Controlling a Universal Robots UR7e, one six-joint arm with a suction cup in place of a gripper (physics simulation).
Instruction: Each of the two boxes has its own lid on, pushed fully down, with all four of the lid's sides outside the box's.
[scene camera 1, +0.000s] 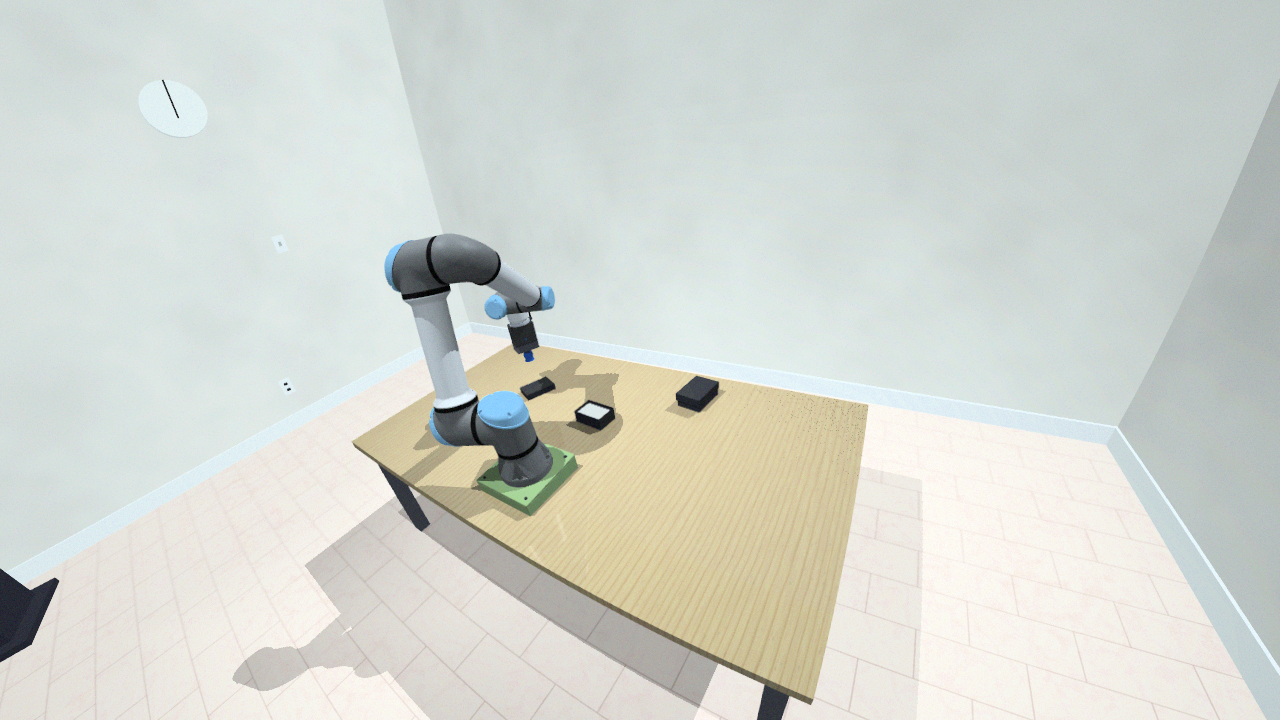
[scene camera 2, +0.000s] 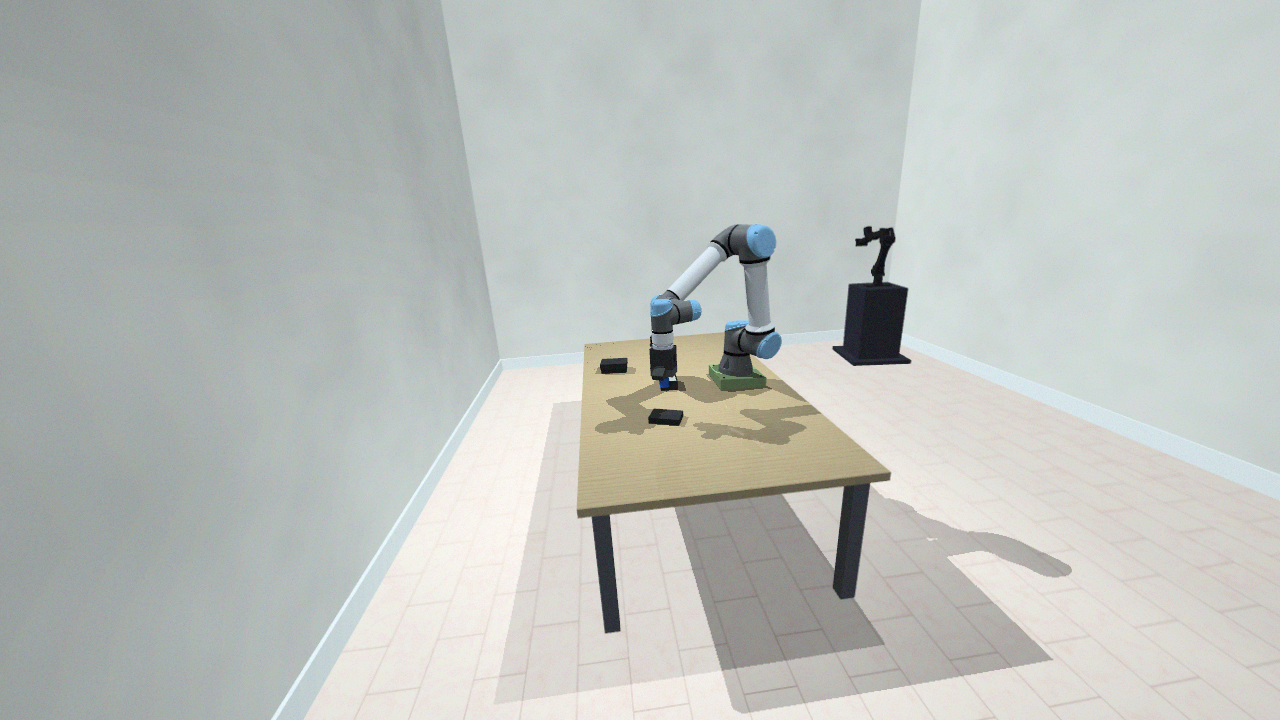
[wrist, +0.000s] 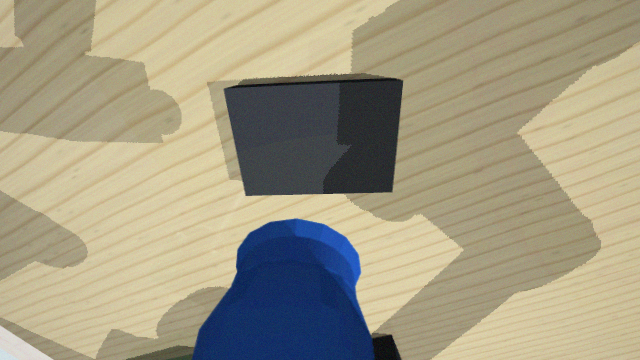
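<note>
Visible to me: my suction cup (wrist: 296, 279); a smaller dark lid (wrist: 319, 137); a smaller box (scene camera 1: 593, 414); a larger dark lid (scene camera 1: 696, 392). In the wrist view the larger dark lid is out of frame.
</note>
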